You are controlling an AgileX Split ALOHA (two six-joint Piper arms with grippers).
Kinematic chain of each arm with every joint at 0, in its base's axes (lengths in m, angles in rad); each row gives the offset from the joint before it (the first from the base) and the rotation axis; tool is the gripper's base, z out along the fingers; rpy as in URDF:
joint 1: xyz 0 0 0.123 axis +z
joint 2: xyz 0 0 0 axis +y
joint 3: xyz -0.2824 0 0.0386 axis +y
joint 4: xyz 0.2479 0 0.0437 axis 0.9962 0 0.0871
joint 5: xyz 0 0 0 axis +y
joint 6: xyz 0.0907 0 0.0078 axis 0.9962 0 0.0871
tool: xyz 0 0 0 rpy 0 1.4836 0
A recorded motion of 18 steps. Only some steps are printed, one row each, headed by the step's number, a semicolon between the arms.
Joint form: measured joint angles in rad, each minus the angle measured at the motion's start. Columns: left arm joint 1, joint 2, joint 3, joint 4, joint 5, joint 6; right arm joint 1, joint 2, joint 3, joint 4, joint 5, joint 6.
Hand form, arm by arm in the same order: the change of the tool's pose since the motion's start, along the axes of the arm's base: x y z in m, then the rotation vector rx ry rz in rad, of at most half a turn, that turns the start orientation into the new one. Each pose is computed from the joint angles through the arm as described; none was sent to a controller.
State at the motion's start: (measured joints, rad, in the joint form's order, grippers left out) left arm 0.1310 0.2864 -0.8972 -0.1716 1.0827 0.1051; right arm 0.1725 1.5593 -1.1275 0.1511 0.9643 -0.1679
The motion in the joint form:
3: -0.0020 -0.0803 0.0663 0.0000 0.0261 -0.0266; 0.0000 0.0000 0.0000 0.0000 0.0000 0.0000
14: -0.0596 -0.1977 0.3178 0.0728 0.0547 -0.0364; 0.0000 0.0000 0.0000 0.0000 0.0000 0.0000
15: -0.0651 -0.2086 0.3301 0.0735 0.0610 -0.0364; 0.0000 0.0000 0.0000 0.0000 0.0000 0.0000
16: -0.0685 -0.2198 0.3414 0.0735 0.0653 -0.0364; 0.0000 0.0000 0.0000 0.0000 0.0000 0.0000
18: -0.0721 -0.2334 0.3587 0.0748 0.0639 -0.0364; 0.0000 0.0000 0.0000 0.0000 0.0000 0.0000
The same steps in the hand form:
3: -0.0114 -0.0017 -0.0198 -0.0233 0.0128 0.0045; 0.0000 0.0000 0.0000 0.0000 0.0000 0.0000
14: -0.0057 0.0051 -0.0907 0.0124 0.1808 -0.0056; 0.0000 0.0000 0.0000 0.0000 0.0000 0.0000
15: -0.0066 0.0051 -0.0946 0.0133 0.1885 -0.0113; 0.0000 0.0000 0.0000 0.0000 0.0000 0.0000
16: -0.0075 0.0050 -0.0980 0.0136 0.1929 -0.0150; 0.0000 0.0000 0.0000 0.0000 0.0000 0.0000
18: -0.0078 0.0051 -0.1028 0.0147 0.1952 -0.0177; 0.0000 0.0000 0.0000 0.0000 0.0000 0.0000

